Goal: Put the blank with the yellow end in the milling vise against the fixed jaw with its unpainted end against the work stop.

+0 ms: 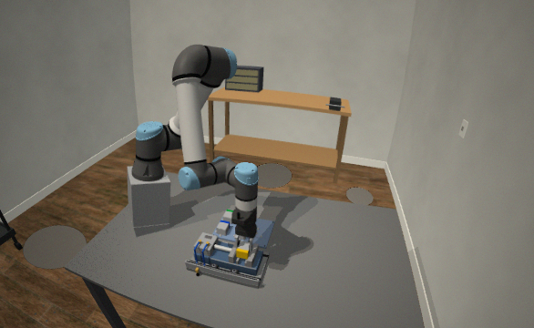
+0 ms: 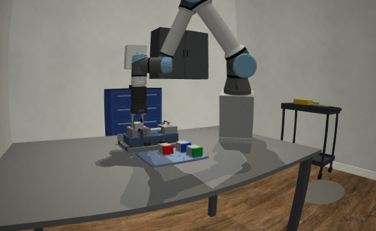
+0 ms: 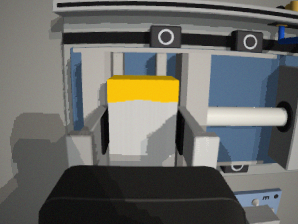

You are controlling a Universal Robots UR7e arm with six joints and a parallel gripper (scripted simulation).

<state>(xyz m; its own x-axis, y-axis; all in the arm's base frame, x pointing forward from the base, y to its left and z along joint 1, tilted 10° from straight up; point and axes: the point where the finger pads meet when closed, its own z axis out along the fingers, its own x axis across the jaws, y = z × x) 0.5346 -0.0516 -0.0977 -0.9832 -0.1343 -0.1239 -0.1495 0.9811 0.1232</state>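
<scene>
The yellow-ended blank is 2 cm below my hand. The rest, counted from my hand: hosed block (16 cm behind, 4 cm below, 2 cm to the right); then red-ended blank (17 cm to the left, 9 cm below, 9 cm behind); then work stop (5 cm to the left, 3 cm below).
</scene>
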